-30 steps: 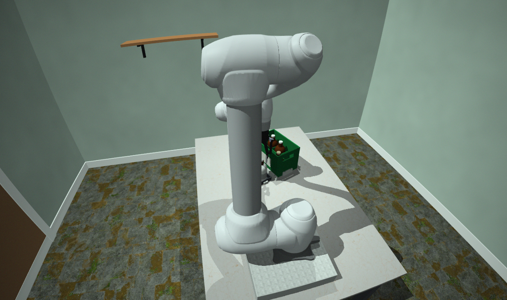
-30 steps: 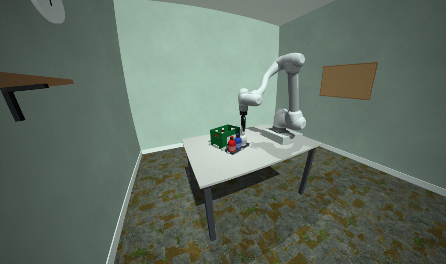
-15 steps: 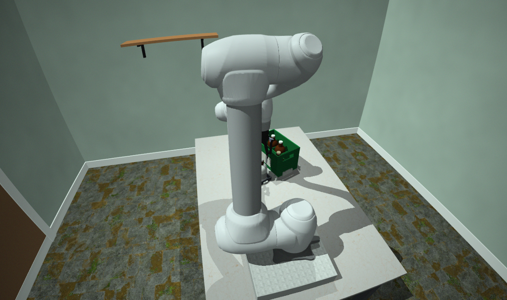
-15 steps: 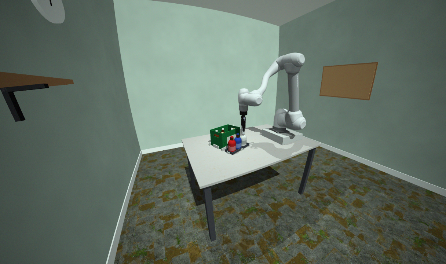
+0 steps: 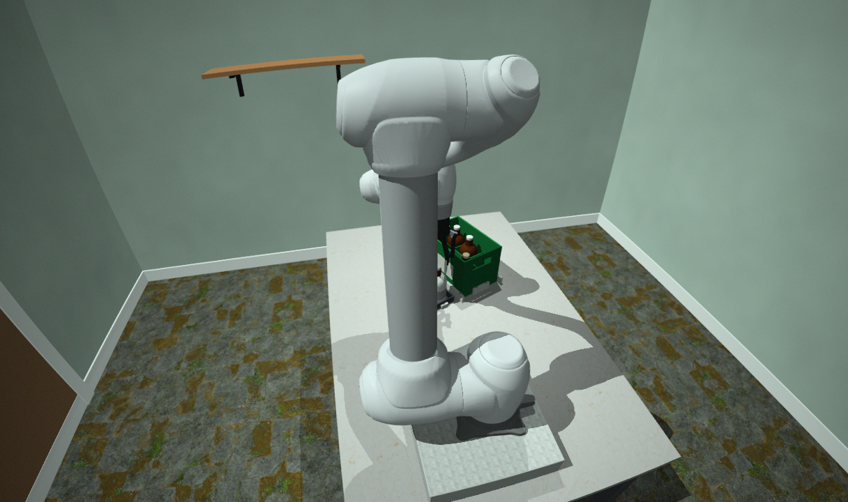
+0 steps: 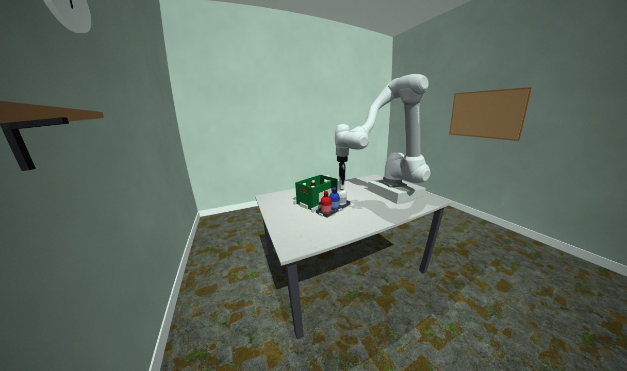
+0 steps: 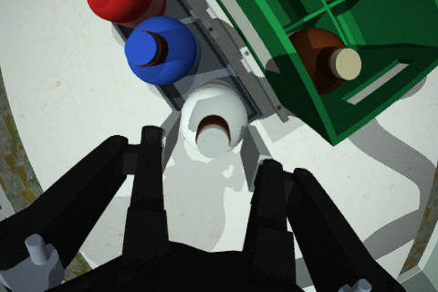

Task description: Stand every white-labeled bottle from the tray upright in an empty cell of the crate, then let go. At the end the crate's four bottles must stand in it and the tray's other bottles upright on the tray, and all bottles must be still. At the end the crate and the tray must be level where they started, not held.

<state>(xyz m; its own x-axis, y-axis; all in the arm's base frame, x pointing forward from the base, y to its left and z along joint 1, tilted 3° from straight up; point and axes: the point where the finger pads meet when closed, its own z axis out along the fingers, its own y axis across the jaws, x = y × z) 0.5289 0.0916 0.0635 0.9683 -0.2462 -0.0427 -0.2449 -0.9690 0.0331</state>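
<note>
My hand is 9 cm above the white-labeled bottle. Also, from my hand: blue bottle 9 cm below, 8 cm ahead, 5 cm to the left; then red bottle 15 cm ahead, 9 cm to the left, 9 cm below; then dark tray 16 cm below, 8 cm ahead, 5 cm to the left.
</note>
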